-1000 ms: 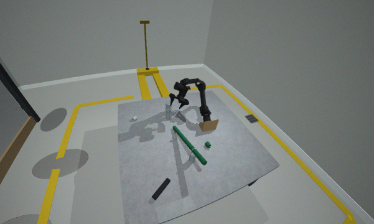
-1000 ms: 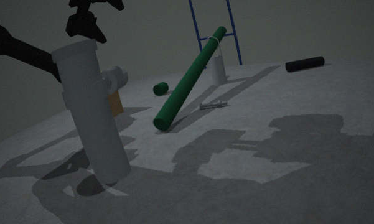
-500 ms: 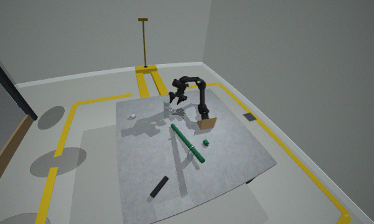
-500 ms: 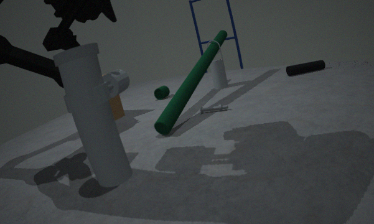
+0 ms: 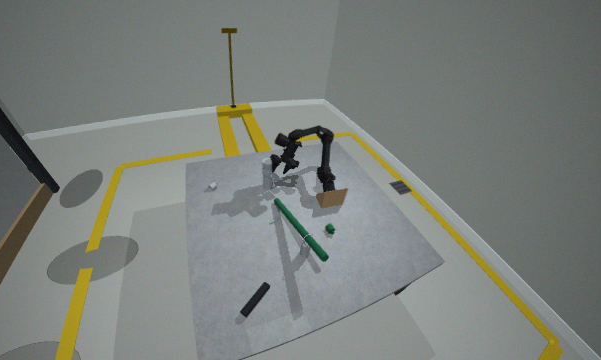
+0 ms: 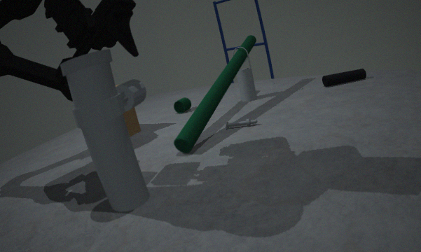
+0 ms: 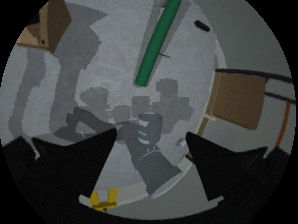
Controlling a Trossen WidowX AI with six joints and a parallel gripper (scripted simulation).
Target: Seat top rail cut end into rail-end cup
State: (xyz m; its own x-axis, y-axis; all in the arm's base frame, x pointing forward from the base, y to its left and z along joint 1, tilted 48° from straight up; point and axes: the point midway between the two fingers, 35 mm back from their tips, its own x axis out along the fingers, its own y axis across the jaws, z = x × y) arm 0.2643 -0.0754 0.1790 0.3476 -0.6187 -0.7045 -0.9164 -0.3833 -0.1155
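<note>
Now: the grey bolt 200 mm to the left of my gripper tip, 160 mm below it and 90 mm ahead of it. Also, from my gripper tip: green pipe stub 390 mm to the left, 160 mm behind, 150 mm below; then black cylinder 580 mm to the left, 340 mm ahead, 150 mm below.
</note>
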